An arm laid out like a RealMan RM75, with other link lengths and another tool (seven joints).
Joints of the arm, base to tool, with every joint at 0 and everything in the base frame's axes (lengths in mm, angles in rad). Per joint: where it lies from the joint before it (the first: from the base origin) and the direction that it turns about. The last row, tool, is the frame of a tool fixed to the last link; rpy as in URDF.
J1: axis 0 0 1 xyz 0.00 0.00 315.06
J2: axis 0 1 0 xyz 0.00 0.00 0.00
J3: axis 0 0 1 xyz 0.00 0.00 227.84
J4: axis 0 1 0 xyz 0.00 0.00 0.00
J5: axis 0 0 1 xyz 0.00 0.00 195.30
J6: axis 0 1 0 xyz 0.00 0.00 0.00
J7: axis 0 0 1 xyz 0.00 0.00 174.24
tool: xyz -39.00 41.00 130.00 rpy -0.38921 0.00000 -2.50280
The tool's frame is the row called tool.
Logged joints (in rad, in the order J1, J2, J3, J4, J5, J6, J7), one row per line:
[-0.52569 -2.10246 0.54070 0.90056 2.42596 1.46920 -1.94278]
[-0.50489 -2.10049 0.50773 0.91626 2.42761 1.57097 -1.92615]
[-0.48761 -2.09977 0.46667 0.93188 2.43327 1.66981 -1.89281]
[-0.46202 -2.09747 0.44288 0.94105 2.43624 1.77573 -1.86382]
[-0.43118 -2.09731 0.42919 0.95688 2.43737 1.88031 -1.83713]
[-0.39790 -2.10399 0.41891 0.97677 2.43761 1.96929 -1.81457]
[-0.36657 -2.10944 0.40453 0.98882 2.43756 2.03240 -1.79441]
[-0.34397 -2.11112 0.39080 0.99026 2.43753 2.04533 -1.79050]
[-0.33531 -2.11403 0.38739 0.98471 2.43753 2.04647 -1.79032]
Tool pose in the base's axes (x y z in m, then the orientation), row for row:
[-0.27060 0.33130 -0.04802 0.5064 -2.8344 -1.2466]
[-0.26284 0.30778 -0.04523 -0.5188 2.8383 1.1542]
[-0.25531 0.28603 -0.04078 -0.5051 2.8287 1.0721]
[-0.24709 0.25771 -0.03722 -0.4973 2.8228 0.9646]
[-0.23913 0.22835 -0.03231 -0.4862 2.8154 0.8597]
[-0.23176 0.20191 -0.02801 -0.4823 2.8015 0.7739]
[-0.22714 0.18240 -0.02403 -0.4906 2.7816 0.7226]
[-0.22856 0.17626 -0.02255 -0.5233 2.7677 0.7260]
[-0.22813 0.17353 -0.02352 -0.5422 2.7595 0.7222]
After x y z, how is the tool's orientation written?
As a rotation vector, in radians.
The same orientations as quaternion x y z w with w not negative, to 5 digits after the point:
[0.16140 -0.90338 -0.39731 0.00202]
[-0.16692 0.91320 0.37136 0.01699]
[-0.16458 0.92168 0.34932 0.03732]
[-0.16416 0.93179 0.31841 0.05865]
[-0.16245 0.94068 0.28724 0.07891]
[-0.16292 0.94636 0.26143 0.09755]
[-0.16720 0.94798 0.24627 0.11281]
[-0.17869 0.94506 0.24790 0.11614]
[-0.18542 0.94367 0.24697 0.11876]

